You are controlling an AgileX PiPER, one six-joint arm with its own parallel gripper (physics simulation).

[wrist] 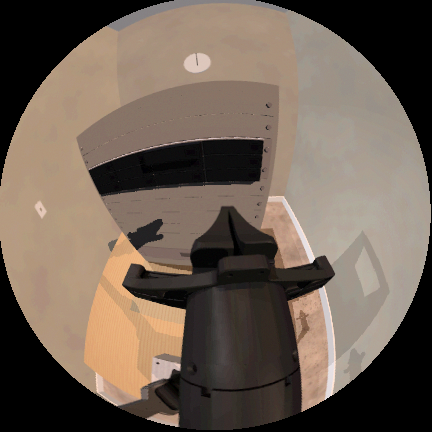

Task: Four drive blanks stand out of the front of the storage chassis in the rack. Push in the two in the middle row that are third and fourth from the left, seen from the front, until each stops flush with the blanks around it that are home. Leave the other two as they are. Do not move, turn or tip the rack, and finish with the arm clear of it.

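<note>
The rack [200,102] stands upright ahead, a grey-brown front with screws down its right edge. The storage chassis [231,172] is a black band across it, with blanks in rows split by thin lines. The rightmost middle-row blank [232,160] looks level with those above and below it. A darker strip [170,165] shows in the middle row left of the vertical seam. The blanks are too dark to tell which stand out. My gripper [226,213] is shut and empty, its tips together. In the view it lies below the chassis, apart from the blanks, in front of the rack's lower panels.
The tan ribbed table top [107,325] lies at lower left, with a pale grey block [165,366] partly behind the arm. The arm's shadow [147,235] falls on the rack's lower left. A wall with a white skirting [327,320] stands at right.
</note>
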